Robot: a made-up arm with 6 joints.
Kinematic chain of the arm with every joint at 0, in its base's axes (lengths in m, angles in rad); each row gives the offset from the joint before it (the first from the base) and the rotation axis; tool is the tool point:
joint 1: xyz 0 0 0.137 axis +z
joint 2: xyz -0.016 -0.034 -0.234 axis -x
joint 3: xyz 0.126 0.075 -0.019 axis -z
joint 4: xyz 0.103 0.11 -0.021 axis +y
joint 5: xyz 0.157 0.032 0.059 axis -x
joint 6: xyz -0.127 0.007 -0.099 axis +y
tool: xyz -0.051 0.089 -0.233
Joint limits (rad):
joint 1: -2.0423..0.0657
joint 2: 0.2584..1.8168
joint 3: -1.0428..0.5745
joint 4: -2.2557..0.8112
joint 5: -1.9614..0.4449
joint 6: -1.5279..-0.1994
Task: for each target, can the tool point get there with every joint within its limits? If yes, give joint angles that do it. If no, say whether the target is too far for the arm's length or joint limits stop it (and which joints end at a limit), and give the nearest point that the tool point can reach.
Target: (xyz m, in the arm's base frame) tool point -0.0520 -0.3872 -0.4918
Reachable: yes | joints -1.3087 1.0456 0.0867 -0.0694 0.0275 -0.5587
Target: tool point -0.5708 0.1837 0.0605
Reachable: no: joint limits stop it (at a limit: joint 1, joint 2, joint 3) | nearest point -0.3254 0.1710 -0.0287 | short by 0.261 m
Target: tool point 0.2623 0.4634 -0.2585
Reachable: yes | joints -0.2353 0.4600 -0.4542 -0.7593 -1.0210 -1.0015
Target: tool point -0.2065 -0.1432 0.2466
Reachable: no: joint limits stop it (at a limit: joint 1, joint 2, joint 3, joint 4, joint 5) | nearest point -0.1150 -0.3379 0.1168 | short by 0.251 m
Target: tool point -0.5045 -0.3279 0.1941
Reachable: no: joint limits stop it (at a limit: joint 1, joint 2, joint 3, joint 5) | nearest point -0.4084 -0.2918 -0.0094 | short by 0.228 m
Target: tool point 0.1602 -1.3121 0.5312
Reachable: no: too far | nearest point 0.0757 -0.6199 0.0247 | short by 0.862 m
